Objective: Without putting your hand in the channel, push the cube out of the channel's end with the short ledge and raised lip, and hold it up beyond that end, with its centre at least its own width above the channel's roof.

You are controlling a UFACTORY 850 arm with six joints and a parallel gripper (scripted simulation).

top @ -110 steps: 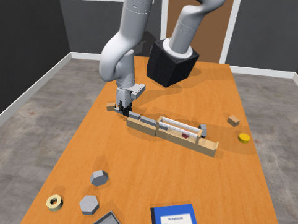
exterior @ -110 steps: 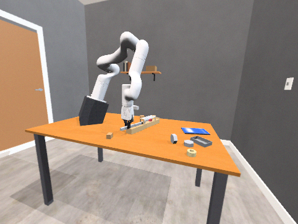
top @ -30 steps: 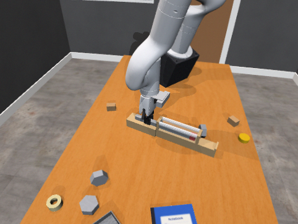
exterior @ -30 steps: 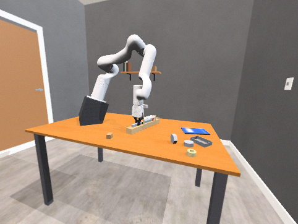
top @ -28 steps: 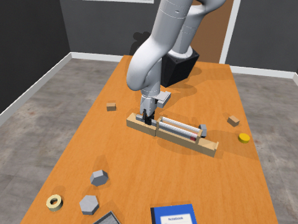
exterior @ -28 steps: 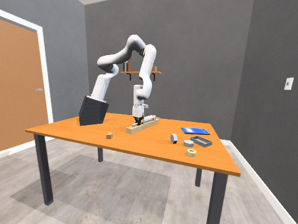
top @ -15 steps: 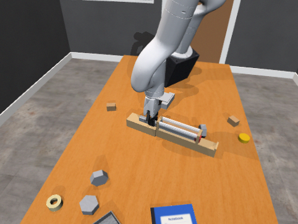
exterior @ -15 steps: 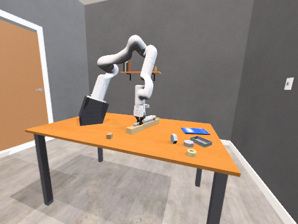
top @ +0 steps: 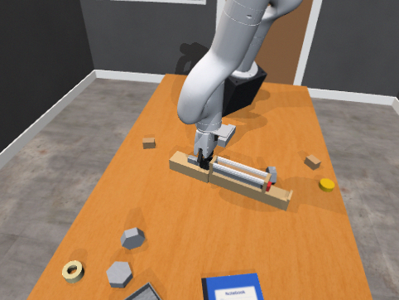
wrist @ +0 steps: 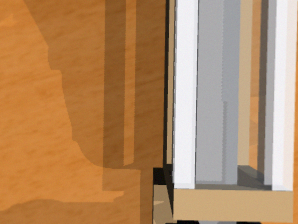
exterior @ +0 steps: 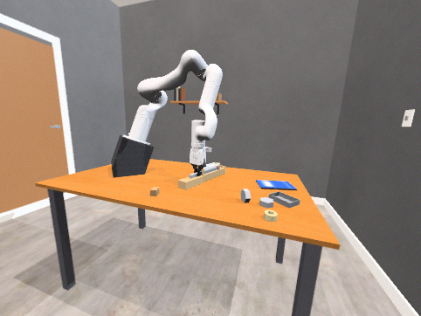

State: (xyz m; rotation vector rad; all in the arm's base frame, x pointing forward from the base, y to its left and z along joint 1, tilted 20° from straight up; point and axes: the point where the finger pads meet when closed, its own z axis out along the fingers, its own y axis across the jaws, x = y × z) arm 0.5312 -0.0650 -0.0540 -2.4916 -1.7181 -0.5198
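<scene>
My gripper is now 10 mm above the grey rod. The rest, counted from my hand: tan cube: 140 mm behind, 250 mm to the right, 50 mm below; then red cube: 70 mm ahead, 210 mm to the left, 10 mm below; then yellow disc: 10 mm behind, 440 mm to the left, 60 mm below.
</scene>
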